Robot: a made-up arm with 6 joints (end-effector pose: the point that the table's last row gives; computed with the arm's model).
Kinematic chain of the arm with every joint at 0, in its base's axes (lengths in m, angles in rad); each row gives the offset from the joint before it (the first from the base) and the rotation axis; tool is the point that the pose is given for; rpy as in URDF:
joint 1: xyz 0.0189 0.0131 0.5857 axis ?
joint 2: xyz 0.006 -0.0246 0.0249 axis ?
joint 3: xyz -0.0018 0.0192 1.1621 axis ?
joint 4: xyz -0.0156 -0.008 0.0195 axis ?
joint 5: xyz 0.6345 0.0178 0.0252 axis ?
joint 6: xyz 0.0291 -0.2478 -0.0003 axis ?
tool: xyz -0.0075 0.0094 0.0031 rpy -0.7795 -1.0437 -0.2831
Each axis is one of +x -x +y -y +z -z.
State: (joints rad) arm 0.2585 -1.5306 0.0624 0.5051 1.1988 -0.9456
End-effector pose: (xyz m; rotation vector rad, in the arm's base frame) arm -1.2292 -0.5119 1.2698 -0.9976 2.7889 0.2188
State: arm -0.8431 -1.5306 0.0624 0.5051 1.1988 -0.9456
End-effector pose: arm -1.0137 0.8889 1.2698 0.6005 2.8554 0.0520
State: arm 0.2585 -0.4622 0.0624 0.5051 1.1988 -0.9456
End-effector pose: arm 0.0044 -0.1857 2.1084 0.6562 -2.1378 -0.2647
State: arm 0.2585 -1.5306 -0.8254 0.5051 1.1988 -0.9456
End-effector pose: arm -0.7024 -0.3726 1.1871 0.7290 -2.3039 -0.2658
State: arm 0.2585 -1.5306 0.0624 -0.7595 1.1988 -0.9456
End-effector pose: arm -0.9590 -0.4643 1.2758 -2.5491 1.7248 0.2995
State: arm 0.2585 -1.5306 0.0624 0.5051 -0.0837 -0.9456
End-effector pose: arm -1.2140 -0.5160 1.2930 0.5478 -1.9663 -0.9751
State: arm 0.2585 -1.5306 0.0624 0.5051 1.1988 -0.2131
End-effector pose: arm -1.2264 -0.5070 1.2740 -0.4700 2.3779 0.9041
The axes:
joint 1: +z
joint 2: +y
joint 3: -y
joint 4: -x
joint 5: -y
joint 6: -x

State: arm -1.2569 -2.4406 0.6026 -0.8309 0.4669 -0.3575
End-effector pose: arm -0.5855 1.2500 -0.0992 -0.1519 2.7178 -0.7482
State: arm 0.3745 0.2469 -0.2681 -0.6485 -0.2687 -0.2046
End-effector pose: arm 0.8375 0.1153 1.3394 -0.3406 0.1004 -0.3206
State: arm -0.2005 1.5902 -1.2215 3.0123 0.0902 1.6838
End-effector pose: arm 0.6217 0.1099 0.3520 -1.0980 2.4545 -1.0017
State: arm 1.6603 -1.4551 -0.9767 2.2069 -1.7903 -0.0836
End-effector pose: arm -0.0394 -0.6850 1.2006 -1.9063 -1.1561 -0.8716
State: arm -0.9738 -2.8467 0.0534 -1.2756 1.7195 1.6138
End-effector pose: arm -0.5870 0.6813 -0.1736 -1.3122 1.2544 1.5258
